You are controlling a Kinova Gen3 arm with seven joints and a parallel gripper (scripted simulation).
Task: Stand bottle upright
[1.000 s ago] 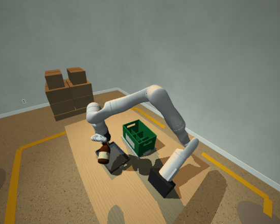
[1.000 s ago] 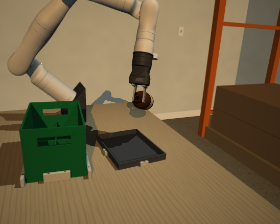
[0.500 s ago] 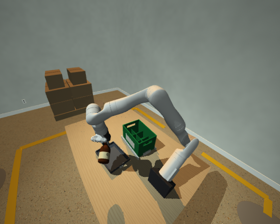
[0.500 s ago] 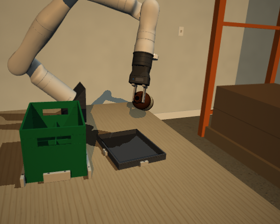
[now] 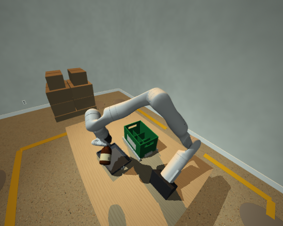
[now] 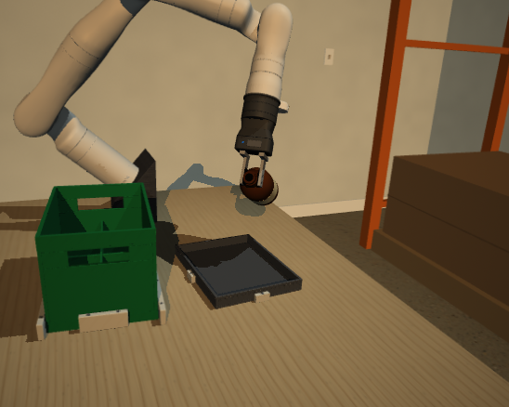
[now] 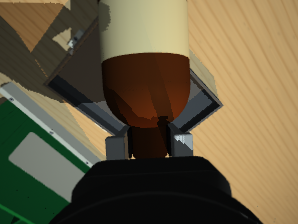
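Right now my hand is 4 cm past the brown bottle, 2 cm to the right of it and 3 cm above it. Round my hand: dark tray: 2 cm ahead, 4 cm to the right, 19 cm below; green crate: 4 cm ahead, 31 cm to the right, 12 cm below.
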